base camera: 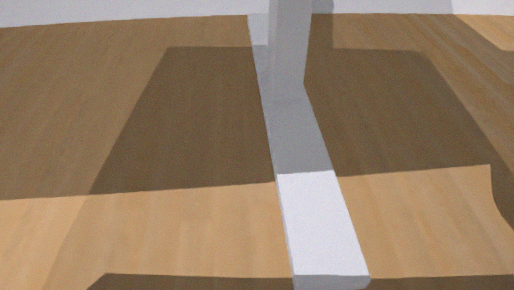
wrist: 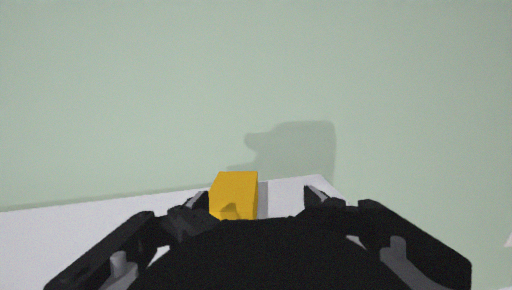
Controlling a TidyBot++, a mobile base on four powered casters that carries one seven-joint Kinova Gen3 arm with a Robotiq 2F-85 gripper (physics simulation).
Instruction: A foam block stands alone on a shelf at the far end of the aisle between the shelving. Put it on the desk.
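Places are measured from the arm's base along level axes (x left, y back, z up), in millimetres.
Pixels of known places: gripper, fingertip midpoint: (wrist: 256, 198).
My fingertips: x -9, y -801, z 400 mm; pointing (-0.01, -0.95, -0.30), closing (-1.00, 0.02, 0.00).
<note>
For each thing: its middle in the pictures, then the offset to it from my fingertips. "spot": a spot on its surface instead. Level surfaces: height alone.
- foam block, body centre: (wrist: 234, 202) dx +30, dy -67, dz -54 mm
- desk, surface height: dz -77 mm
- white upright leg, surface spot: (base camera: 290, 45) spot: dx -36, dy +267, dz -666 mm
- wooden floor, surface height: dz -797 mm
The foam block (wrist: 233, 192) is yellow and shows in the wrist view, beyond the gripper's body and between the two fingers. It is close against the left finger, with a wide gap to the right finger. It appears to rest on the white top of the desk (wrist: 65, 235), near its far edge and right corner, and a narrow grey shadow lies on its right. Its lower part is hidden by the gripper. My gripper (wrist: 256, 198) is open and grips nothing.
A pale green wall (wrist: 150, 75) with a soft shadow rises behind the white top. In the base camera view, a white upright leg (base camera: 290, 45) stands on a long white foot (base camera: 322, 225) on the wooden floor (base camera: 190, 225), just ahead of the base.
</note>
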